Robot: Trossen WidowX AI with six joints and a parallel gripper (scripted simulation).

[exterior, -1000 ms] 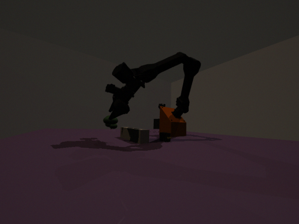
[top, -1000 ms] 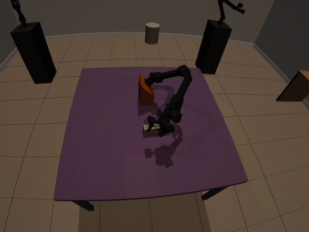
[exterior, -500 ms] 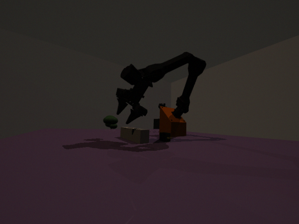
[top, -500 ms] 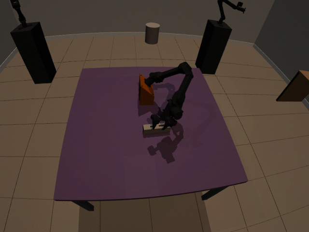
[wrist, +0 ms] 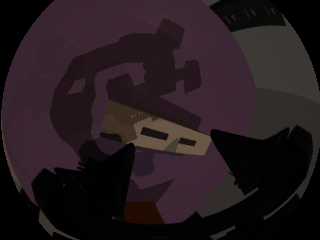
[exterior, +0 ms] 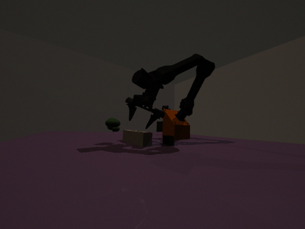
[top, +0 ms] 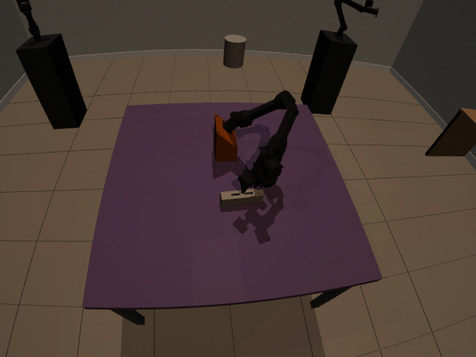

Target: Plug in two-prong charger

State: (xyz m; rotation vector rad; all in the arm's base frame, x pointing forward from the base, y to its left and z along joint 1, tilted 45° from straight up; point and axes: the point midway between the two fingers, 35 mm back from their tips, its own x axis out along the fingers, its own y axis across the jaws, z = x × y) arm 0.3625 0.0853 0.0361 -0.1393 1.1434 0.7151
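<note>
Now: the dark two-prong charger 13 cm behind my gripper tip, 8 cm to the left of it and 7 cm below it.
</note>
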